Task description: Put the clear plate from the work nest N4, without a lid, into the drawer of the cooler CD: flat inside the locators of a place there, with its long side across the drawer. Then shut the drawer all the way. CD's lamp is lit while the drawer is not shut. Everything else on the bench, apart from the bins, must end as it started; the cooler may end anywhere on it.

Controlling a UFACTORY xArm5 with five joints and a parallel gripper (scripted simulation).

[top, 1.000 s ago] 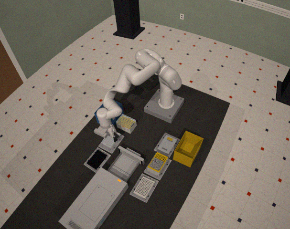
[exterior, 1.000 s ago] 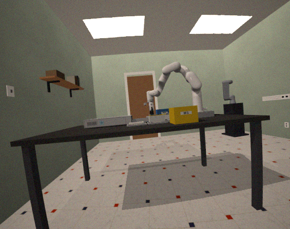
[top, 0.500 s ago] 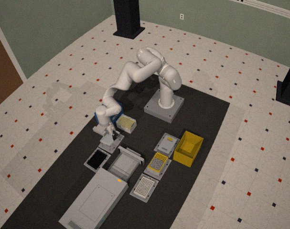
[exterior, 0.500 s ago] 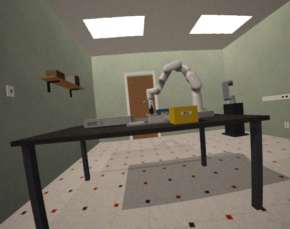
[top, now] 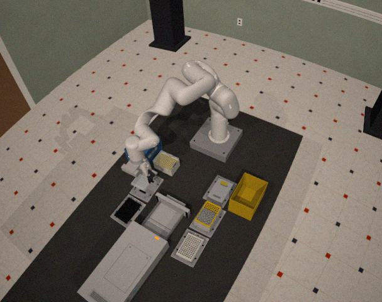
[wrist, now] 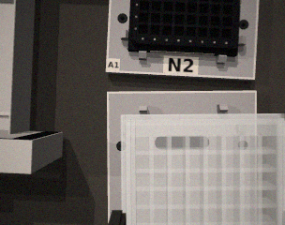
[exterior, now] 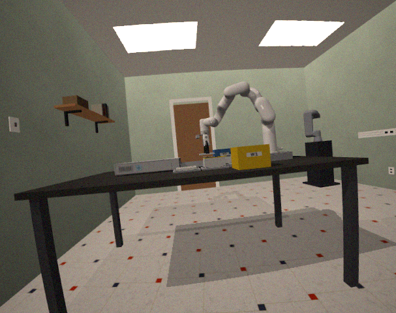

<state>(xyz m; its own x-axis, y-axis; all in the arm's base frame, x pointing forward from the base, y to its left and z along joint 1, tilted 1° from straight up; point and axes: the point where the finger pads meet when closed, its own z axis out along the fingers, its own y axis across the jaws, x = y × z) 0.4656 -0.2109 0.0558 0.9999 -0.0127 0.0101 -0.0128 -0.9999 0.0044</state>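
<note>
Right now the drawer is 19 cm to the left of my hand, 15 cm ahead of it and 6 cm below it. Round my hand: black plate: 17 cm ahead, 8 cm below, 1 cm to the right; then blue bin: 18 cm behind, 12 cm to the right, 7 cm below; then clear plate: 1 cm below.
</note>
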